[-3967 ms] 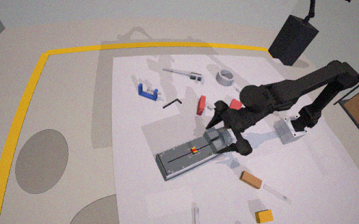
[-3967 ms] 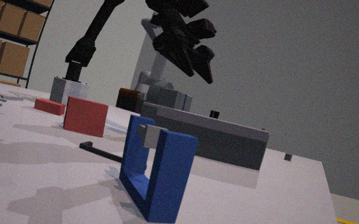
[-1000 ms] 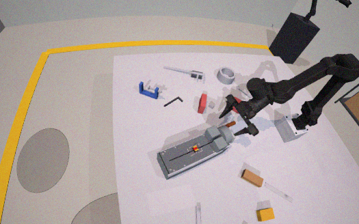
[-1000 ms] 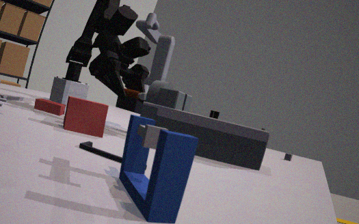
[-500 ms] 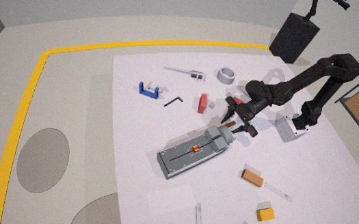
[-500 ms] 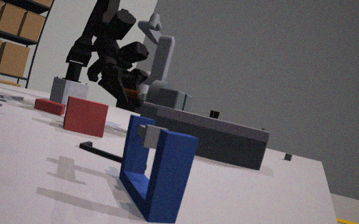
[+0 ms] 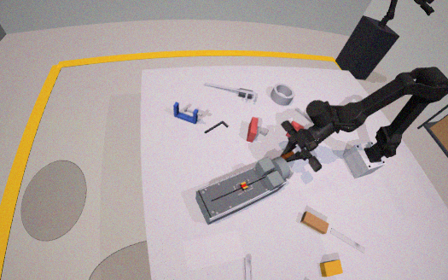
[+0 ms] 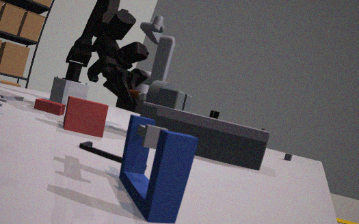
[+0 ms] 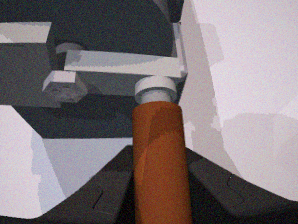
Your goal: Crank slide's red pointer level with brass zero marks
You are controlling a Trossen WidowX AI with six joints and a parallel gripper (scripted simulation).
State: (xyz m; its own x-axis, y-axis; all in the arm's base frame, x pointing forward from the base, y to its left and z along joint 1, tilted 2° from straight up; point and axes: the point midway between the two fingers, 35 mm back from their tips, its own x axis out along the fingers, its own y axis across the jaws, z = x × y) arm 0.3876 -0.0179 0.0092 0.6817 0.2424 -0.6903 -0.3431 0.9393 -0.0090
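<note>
My gripper tip is 20 mm below the crank handle, 20 mm past it and 10 mm to the left of it. Also, from my gripper tip: tan block (210 mm to the left, 90 mm behind, 50 mm below); red pointer (150 mm ahead, 90 mm to the left, 20 mm above); black hex key (190 mm to the right, 170 mm ahead, 60 mm below).
</note>
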